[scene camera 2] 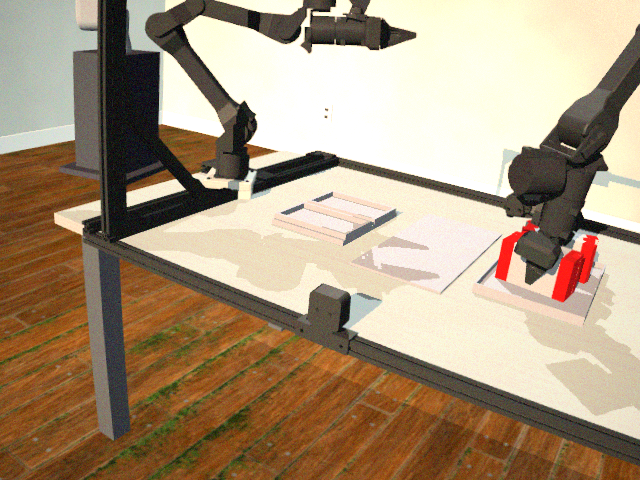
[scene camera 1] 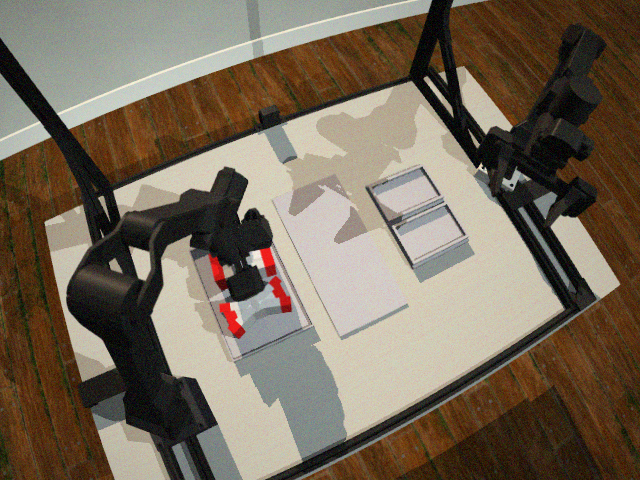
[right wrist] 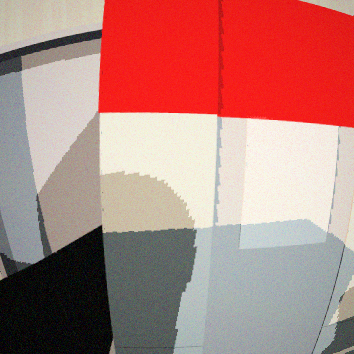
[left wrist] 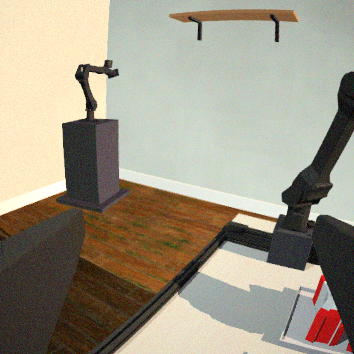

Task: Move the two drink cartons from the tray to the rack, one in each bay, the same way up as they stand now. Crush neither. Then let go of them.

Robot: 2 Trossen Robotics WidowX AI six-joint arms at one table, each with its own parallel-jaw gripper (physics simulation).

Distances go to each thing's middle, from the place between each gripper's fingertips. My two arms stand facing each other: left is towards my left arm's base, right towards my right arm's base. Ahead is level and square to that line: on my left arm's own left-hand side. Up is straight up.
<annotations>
The pale mat (scene camera 1: 355,285) is 20 cm behind my left hand, 13 cm to the right of it and 36 cm below it. Also, from my left hand: grey tray (scene camera 1: 272,329) (24 cm behind, 33 cm to the right, 35 cm below).
Right now the grey tray is 3 cm ahead of my right hand, 2 cm to the right of it and 1 cm below it. The rest, counted from my right hand: pale mat (18 cm to the left, 8 cm ahead, 2 cm below).
</annotations>
